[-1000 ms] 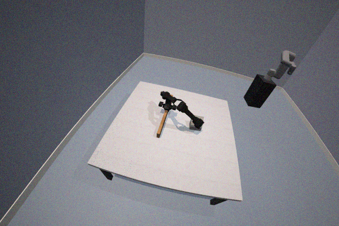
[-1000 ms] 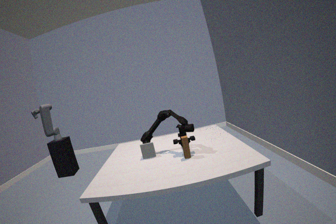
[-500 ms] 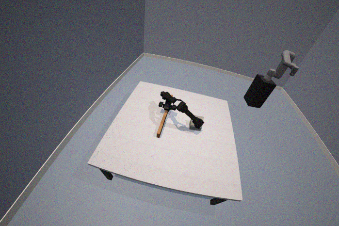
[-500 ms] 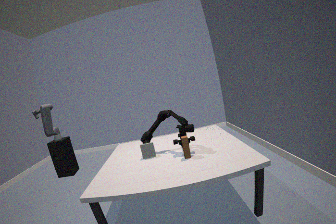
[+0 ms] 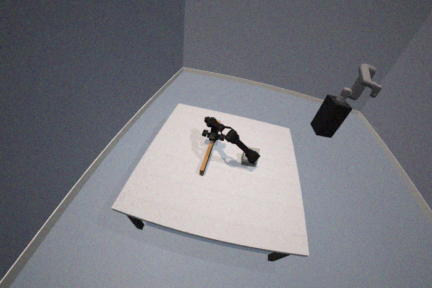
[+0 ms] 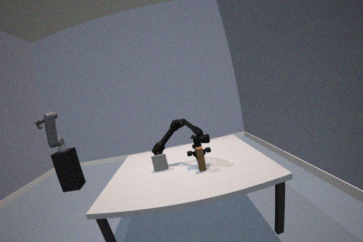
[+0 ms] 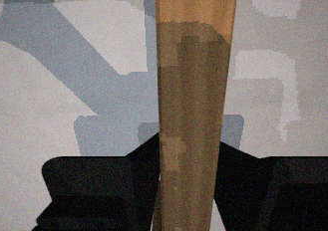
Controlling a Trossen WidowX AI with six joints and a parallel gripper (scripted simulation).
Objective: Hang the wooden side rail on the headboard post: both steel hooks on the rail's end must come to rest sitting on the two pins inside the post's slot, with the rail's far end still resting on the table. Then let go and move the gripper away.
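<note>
My gripper tip is now 2 cm past the wooden headboard post, 10 cm to the left of it and 5 cm below it.
</note>
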